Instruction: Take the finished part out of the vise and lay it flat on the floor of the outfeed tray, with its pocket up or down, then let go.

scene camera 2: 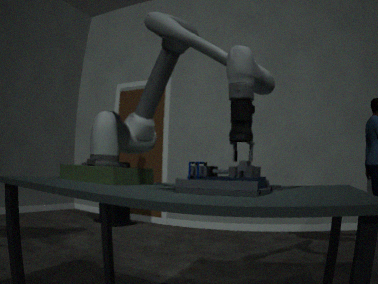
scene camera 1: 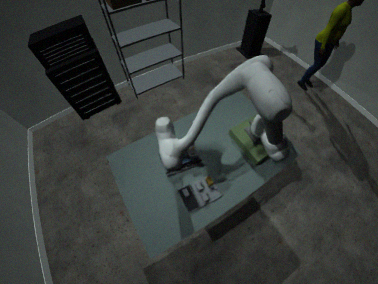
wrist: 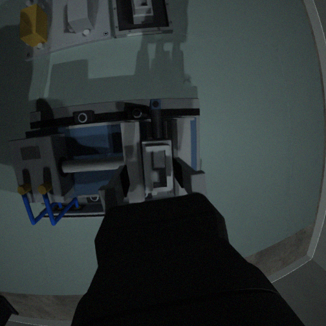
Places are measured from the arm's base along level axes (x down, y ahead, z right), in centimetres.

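Pixels of known places: gripper, fingertip midpoint: [scene camera 2: 242,161]; arm's base, origin of the base link: [scene camera 2: 104,166] [scene camera 1: 257,133].
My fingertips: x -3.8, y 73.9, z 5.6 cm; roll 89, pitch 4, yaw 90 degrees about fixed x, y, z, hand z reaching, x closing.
Observation:
Ahead of a thing's pixels: the offset from my fingertips to its top centre.
The finished part [wrist: 159,175], a grey block with its pocket up, sits between the jaws of the vise @[dx +1.5, dy -5.9, dz +0.1 cm] [wrist: 131,155] [scene camera 2: 215,187] [scene camera 1: 186,162]. My gripper [wrist: 150,170] [scene camera 2: 243,158] is open and points down just above the vise, with one finger on each side of the part in the wrist view. The fingers look to be over the two jaws, apart from the part. In scene camera 1 the arm hides the gripper. The outfeed tray [wrist: 145,33] [scene camera 1: 192,203] has a dark floor, and a similar grey part [wrist: 142,14] lies in it.
A light plate [wrist: 97,39] with grey blocks [wrist: 78,16] and a yellow block @[dx +7.0, dy -19.3, dz -25.2 cm] [wrist: 33,26] [scene camera 1: 209,180] adjoins the tray. Blue bent hoses [wrist: 54,220] stand at the vise's end. A dark post [wrist: 157,122] with a blue tip stands beside the part. A green base [scene camera 1: 242,137] [scene camera 2: 105,174] carries the arm.

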